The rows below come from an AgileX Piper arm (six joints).
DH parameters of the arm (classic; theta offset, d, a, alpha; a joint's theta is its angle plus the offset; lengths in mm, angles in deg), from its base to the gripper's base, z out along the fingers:
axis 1: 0 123 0 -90
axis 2: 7.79 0 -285 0
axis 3: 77.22 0 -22 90
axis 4: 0 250.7 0 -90
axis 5: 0 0 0 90
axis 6: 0 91 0 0
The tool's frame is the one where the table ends.
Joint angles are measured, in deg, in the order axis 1, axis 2, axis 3, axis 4, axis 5, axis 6. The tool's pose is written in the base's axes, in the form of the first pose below.
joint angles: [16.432, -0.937, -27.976, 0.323, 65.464, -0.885]
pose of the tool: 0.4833, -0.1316, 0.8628, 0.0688, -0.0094, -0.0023, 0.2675
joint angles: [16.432, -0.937, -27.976, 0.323, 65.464, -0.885]
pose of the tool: 0.4833, -0.1316, 0.8628, 0.0688, -0.0094, -0.0023, 0.2675
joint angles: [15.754, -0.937, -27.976, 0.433, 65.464, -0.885]
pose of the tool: 0.4836, -0.1266, 0.8635, 0.0669, -0.0094, -0.0020, 0.2675
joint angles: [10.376, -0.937, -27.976, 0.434, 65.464, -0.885]
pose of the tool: 0.4862, -0.0859, 0.8685, 0.0441, -0.0096, -0.0011, 0.2675
